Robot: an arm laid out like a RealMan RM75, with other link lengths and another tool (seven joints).
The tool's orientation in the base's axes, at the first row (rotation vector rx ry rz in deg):
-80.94 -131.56 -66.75
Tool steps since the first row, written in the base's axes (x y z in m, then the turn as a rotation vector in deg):
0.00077 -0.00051 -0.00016 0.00 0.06 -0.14
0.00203 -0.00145 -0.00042 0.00 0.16 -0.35
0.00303 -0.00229 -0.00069 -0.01 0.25 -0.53
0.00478 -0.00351 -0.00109 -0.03 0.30 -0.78
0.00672 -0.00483 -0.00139 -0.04 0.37 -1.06
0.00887 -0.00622 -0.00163 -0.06 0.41 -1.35
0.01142 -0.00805 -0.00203 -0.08 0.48 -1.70
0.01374 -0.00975 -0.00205 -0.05 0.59 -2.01
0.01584 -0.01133 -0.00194 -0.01 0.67 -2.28
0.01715 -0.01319 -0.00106 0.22 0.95 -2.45
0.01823 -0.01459 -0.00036 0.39 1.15 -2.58
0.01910 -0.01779 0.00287 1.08 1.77 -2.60
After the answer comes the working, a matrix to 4 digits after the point.
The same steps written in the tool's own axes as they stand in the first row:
-0.00083 0.00044 -0.00009 -0.04 -0.06 0.14
-0.00225 0.00112 -0.00031 -0.08 -0.14 0.35
-0.00347 0.00162 -0.00051 -0.11 -0.22 0.53
-0.00541 0.00257 -0.00072 -0.20 -0.36 0.73
-0.00745 0.00371 -0.00104 -0.30 -0.49 0.96
-0.00963 0.00504 -0.00140 -0.42 -0.65 1.18
-0.01238 0.00652 -0.00188 -0.55 -0.83 1.46
-0.01473 0.00803 -0.00256 -0.66 -0.94 1.75
-0.01682 0.00945 -0.00330 -0.77 -1.03 2.00
-0.01826 0.01056 -0.00493 -0.80 -0.86 2.36
-0.01938 0.01149 -0.00616 -0.82 -0.74 2.63
-0.02022 0.01313 -0.01040 -0.78 -0.04 3.23

The tool's axes in the first row as the columns of a matrix, in the base's axes (rounded; the answer above uses it unrounded):
-0.5212 0.8249 0.2187
0.6636 0.2307 0.7116
0.5366 0.5160 -0.6677

